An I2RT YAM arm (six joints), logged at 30 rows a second.
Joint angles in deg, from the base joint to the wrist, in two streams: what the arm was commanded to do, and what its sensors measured. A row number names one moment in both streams.
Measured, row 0:
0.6, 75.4, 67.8, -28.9, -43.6, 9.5
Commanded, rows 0 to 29:
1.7, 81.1, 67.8, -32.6, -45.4, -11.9
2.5, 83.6, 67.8, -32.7, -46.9, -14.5
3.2, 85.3, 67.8, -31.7, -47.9, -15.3
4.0, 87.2, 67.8, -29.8, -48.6, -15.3
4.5, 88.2, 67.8, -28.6, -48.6, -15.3
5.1, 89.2, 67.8, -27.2, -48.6, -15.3
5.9, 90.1, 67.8, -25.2, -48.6, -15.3
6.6, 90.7, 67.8, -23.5, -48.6, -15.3
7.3, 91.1, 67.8, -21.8, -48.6, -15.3
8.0, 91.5, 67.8, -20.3, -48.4, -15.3
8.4, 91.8, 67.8, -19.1, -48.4, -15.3
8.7, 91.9, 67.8, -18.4, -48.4, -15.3
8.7, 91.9, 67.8, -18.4, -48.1, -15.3
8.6, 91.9, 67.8, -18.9, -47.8, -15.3
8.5, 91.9, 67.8, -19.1, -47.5, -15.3
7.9, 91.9, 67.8, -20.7, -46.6, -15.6
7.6, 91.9, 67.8, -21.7, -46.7, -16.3
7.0, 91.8, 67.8, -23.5, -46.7, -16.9
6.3, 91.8, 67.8, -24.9, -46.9, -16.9
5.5, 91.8, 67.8, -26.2, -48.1, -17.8
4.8, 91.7, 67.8, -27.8, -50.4, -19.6
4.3, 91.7, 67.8, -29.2, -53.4, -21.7
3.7, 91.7, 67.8, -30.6, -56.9, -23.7
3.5, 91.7, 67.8, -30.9, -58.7, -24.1
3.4, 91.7, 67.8, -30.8, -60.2, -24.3
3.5, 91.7, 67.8, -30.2, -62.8, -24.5
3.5, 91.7, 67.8, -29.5, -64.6, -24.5
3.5, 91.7, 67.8, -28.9, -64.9, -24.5
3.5, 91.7, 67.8, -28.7, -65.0, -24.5
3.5, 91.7, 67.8, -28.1, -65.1, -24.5
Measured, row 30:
3.6, 91.5, 67.7, -28.9, -60.0, -22.7
